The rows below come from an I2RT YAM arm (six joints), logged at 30 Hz.
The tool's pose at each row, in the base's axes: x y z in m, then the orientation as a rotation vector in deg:
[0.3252, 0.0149, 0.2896, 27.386, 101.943, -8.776]
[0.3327, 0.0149, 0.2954, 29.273, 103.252, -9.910]
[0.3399, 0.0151, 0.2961, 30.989, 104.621, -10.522]
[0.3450, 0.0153, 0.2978, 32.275, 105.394, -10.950]
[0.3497, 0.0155, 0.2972, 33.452, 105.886, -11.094]
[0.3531, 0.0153, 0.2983, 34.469, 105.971, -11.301]
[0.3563, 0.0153, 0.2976, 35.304, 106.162, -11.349]
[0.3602, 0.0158, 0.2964, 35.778, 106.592, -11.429]
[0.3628, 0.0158, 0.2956, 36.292, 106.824, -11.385]
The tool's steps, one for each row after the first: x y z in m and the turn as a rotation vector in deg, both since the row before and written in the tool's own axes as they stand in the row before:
[-0.0069, 0.0038, 0.0052, 1.882, 1.446, 0.352]
[-0.0021, 0.0034, 0.0061, 1.430, 1.560, 0.486]
[-0.0027, 0.0027, 0.0038, 1.029, 0.939, 0.436]
[-0.0005, 0.0023, 0.0041, 0.755, 0.698, 0.571]
[-0.0019, 0.0016, 0.0026, 0.681, 0.272, 0.539]
[-0.0001, 0.0015, 0.0029, 0.486, 0.361, 0.467]
[0.0003, 0.0022, 0.0035, 0.339, 0.500, 0.152]
[0.0001, 0.0012, 0.0024, 0.258, 0.345, 0.290]

